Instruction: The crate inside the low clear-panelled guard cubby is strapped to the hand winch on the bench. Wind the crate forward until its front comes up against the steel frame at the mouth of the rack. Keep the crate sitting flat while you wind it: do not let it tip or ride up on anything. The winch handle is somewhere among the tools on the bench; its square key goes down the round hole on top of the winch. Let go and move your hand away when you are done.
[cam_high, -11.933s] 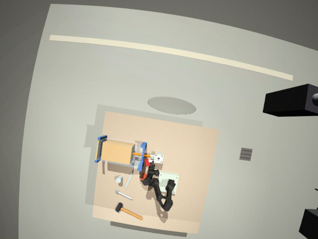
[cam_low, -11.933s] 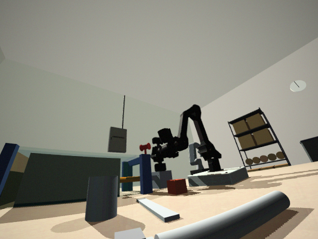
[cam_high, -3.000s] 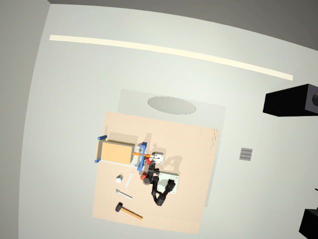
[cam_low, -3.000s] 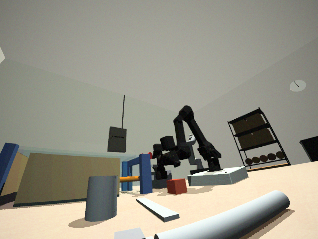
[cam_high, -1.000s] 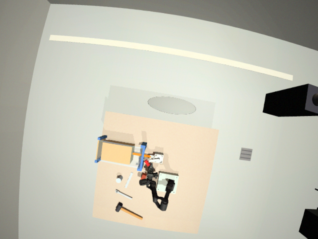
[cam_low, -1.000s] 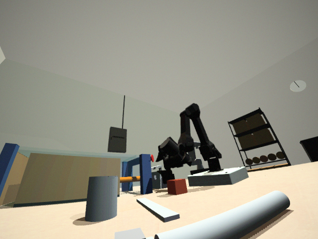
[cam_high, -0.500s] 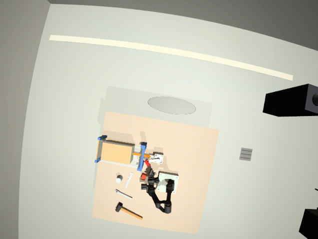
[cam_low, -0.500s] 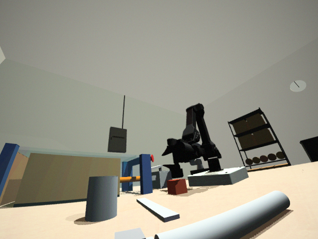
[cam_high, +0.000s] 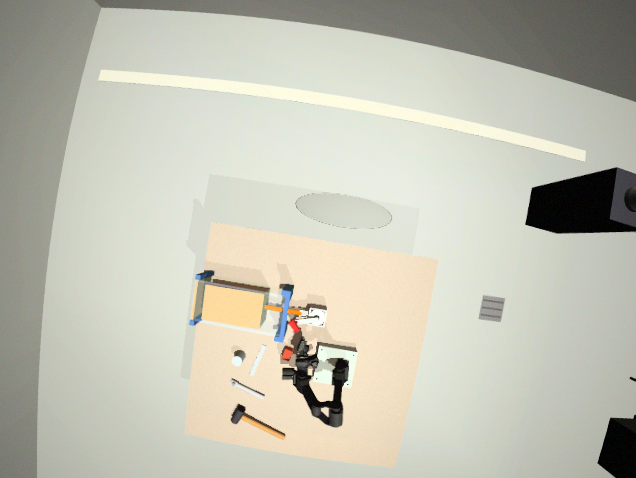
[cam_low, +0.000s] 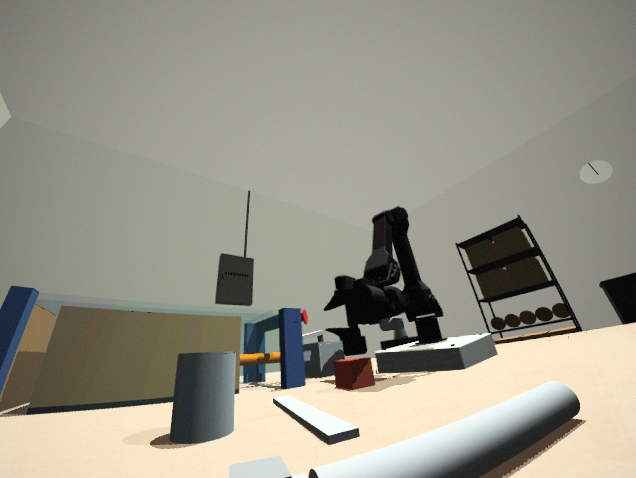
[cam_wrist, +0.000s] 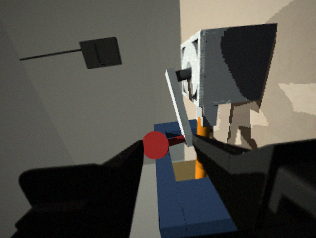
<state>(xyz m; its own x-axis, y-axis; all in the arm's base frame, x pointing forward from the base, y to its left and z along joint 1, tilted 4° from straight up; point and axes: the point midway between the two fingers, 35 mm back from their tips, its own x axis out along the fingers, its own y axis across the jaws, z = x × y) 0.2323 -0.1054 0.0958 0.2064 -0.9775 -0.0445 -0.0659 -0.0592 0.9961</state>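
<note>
Right now my gripper tip is 2 cm short of the winch crank handle, 8 cm to the left of it and 2 cm above it. The rest, counted from my gripper tip: winch 6 cm behind, 11 cm to the right, 11 cm below; then blue frame 11 cm ahead, 9 cm to the right, 3 cm below; then red knob 5 cm ahead, 6 cm to the right.
</note>
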